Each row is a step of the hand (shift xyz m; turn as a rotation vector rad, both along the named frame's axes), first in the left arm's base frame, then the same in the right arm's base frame.
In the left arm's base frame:
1: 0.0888 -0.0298 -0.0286 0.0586 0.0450 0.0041
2: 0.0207 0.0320 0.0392 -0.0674 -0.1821 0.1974
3: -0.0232 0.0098 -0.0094 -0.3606 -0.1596 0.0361
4: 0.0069 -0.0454 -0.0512 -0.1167 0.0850 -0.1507
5: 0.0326 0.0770 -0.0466 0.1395 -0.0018 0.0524
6: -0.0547 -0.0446 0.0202 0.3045 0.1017 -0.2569
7: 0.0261 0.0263 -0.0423 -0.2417 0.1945 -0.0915
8: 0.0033 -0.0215 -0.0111 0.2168 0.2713 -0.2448
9: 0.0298 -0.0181 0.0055 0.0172 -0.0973 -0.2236
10: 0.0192 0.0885 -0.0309 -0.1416 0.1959 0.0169
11: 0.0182 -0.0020 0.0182 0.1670 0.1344 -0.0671
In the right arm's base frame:
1: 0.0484 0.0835 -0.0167 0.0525 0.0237 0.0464
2: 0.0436 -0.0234 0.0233 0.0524 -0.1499 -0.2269
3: -0.0229 -0.0096 0.0102 -0.2735 -0.2176 -0.1862
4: -0.0309 0.0526 -0.0317 -0.1760 0.0211 0.1101
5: 0.0039 0.0383 0.0876 0.1408 0.0485 -0.0051
6: -0.0343 -0.0395 -0.0514 0.0871 0.3604 0.1777
7: -0.0034 0.0422 0.0370 -0.2257 -0.1255 0.1947
8: -0.0064 0.0151 -0.0181 0.0430 0.2592 0.3339
9: 0.0248 0.0185 -0.0170 -0.1351 0.1995 -0.0414
10: 0.0044 0.0157 0.0943 -0.0804 -0.1443 0.1772
11: 0.0253 -0.0018 -0.0050 0.1013 0.1252 0.1566

